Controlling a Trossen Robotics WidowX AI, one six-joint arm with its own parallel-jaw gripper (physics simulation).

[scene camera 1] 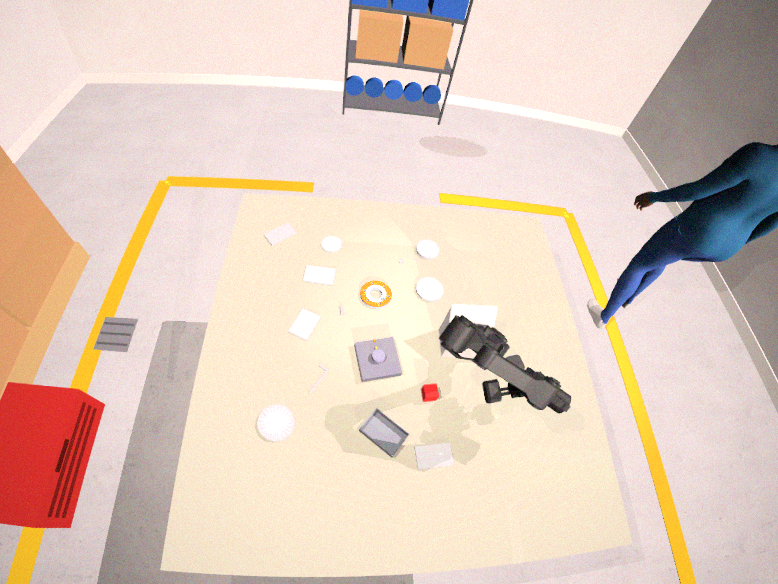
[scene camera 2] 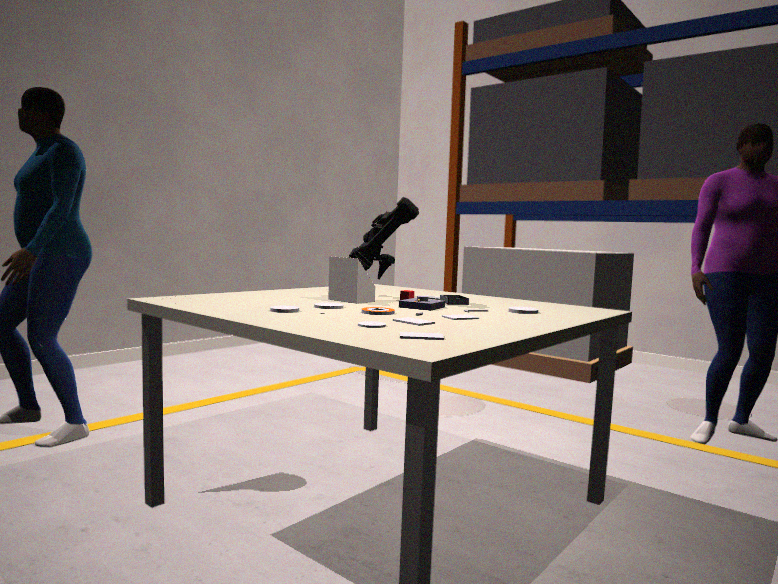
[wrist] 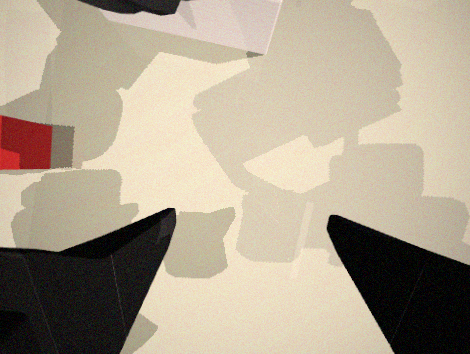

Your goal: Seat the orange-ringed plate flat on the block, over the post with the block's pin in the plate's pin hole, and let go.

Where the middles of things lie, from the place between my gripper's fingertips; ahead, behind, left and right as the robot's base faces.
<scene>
Right now the red cube (wrist: pixel 33 141) is 21 cm ahead of my hand, 5 cm below it and 1 cm to the left of it. The rest, counted from my hand: grey block (scene camera 1: pixel 374 364) (37 cm ahead, 9 cm to the right, 5 cm below); grey tray (scene camera 1: pixel 386 434) (34 cm ahead, 13 cm to the left, 6 cm below).
</scene>
